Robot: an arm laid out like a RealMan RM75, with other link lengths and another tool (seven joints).
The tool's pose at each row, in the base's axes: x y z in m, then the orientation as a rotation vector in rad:
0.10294, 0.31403, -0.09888, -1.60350, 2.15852, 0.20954
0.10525, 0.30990, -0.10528, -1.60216, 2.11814, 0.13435
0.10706, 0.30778, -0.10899, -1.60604, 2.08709, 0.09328
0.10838, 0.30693, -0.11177, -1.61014, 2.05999, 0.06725
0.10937, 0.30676, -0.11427, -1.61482, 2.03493, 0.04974
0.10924, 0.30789, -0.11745, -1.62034, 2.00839, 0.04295
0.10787, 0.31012, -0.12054, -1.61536, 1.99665, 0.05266
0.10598, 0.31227, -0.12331, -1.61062, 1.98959, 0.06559
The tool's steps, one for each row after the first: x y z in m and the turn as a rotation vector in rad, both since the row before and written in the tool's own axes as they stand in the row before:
0.00583, -0.00259, 0.00475, 0.05975, -0.00016, -0.03092
0.00309, -0.00158, 0.00308, 0.03350, -0.00347, -0.02377
0.00170, -0.00080, 0.00258, 0.02307, -0.00628, -0.01951
0.00106, -0.00028, 0.00246, 0.01705, -0.00795, -0.01742
0.00037, 0.00137, 0.00306, 0.01100, -0.01310, -0.01656
-0.00049, 0.00281, 0.00287, 0.00148, -0.01432, -0.00066
-0.00046, 0.00317, 0.00237, -0.00227, -0.01241, 0.00206

